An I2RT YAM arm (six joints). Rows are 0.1 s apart.
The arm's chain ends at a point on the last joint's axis. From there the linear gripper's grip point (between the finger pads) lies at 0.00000 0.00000 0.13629 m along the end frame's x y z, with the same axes.
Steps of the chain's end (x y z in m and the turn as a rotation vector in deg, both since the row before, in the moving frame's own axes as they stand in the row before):
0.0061 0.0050 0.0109 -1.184 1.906 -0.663
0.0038 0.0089 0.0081 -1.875 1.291 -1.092
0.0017 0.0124 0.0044 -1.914 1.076 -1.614
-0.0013 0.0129 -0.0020 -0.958 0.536 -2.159
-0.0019 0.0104 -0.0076 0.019 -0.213 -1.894
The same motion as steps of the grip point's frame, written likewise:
0.0106 0.0078 0.0108 -1.184 1.906 -0.663
0.0069 0.0133 0.0080 -1.875 1.291 -1.092
0.0043 0.0169 0.0043 -1.914 1.076 -1.614
0.0000 0.0152 -0.0020 -0.958 0.536 -2.159
-0.0024 0.0104 -0.0076 0.019 -0.213 -1.894

